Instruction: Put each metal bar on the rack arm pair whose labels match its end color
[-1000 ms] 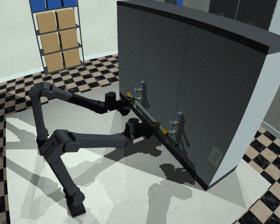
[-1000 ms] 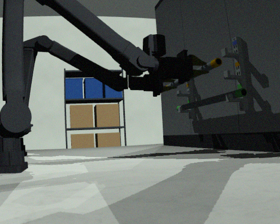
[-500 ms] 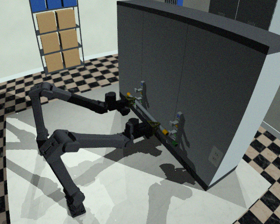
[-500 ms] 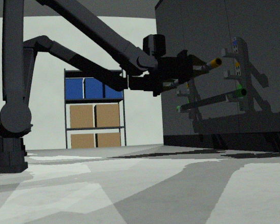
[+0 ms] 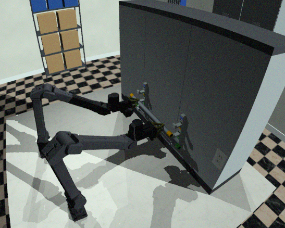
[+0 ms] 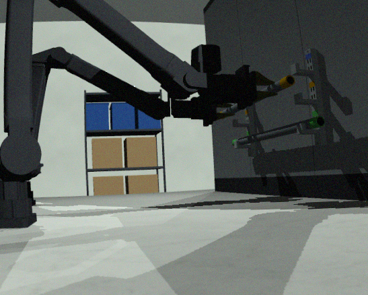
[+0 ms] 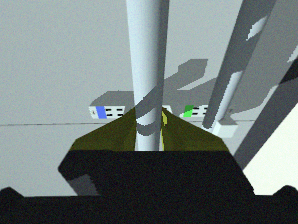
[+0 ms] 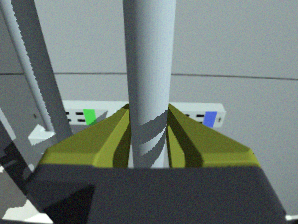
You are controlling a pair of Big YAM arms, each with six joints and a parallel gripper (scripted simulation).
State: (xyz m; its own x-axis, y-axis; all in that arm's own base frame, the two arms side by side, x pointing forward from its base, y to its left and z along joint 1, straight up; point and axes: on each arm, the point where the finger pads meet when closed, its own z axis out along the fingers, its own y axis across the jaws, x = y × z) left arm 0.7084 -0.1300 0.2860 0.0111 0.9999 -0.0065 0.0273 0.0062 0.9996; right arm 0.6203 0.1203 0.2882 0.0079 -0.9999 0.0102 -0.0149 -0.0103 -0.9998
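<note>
The orange-ended bar lies 30 mm behind my left hand and 150 mm to the right of it. Round my left hand: green-ended bar: 20 mm ahead, 170 mm to the right, 100 mm below; grey cabinet wall: 230 mm ahead, 150 mm to the right, 160 mm above; wall outlet: 10 mm behind, 670 mm to the right, 10 mm above.
</note>
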